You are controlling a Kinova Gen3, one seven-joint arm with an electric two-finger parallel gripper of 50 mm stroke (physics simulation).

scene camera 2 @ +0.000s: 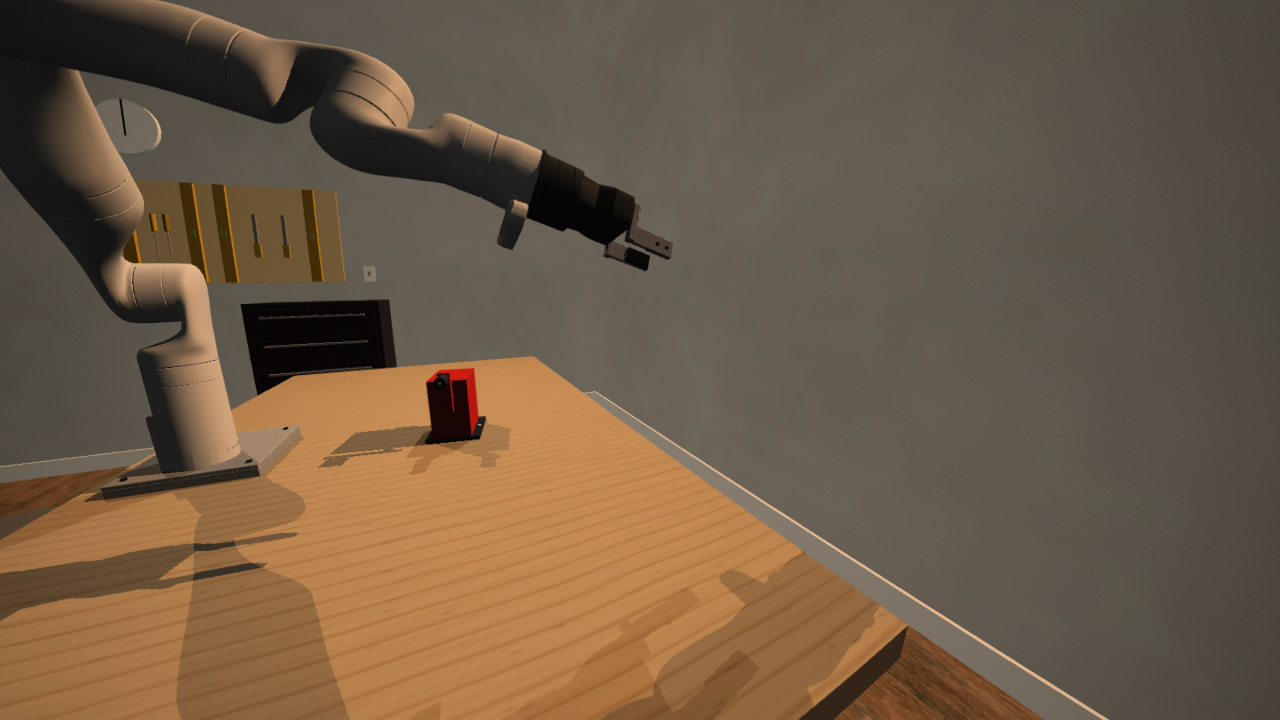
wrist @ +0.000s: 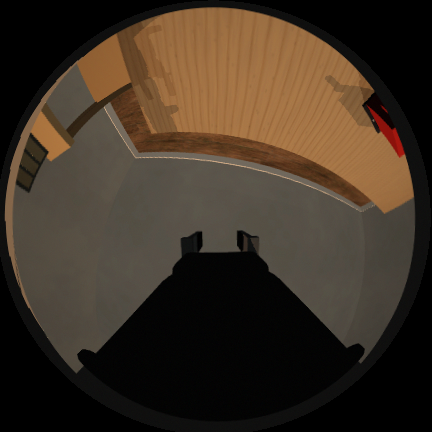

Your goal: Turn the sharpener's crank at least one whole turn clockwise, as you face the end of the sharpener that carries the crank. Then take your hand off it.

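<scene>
The red sharpener stands upright on its black base on the wooden table. In the scene view a dark round hub shows near the top of its dark front face, with a thin part running down beside it; how the crank is turned is too small to tell. In the wrist view the sharpener is partly cut off at the right edge. My gripper is open and empty. It hangs high above the table, to the right of the sharpener in the scene view, well apart from it.
The wooden table carries the arm's base plate left of the sharpener. A grey wall rises beyond the table. A black drawer cabinet and a tool board are at the back left.
</scene>
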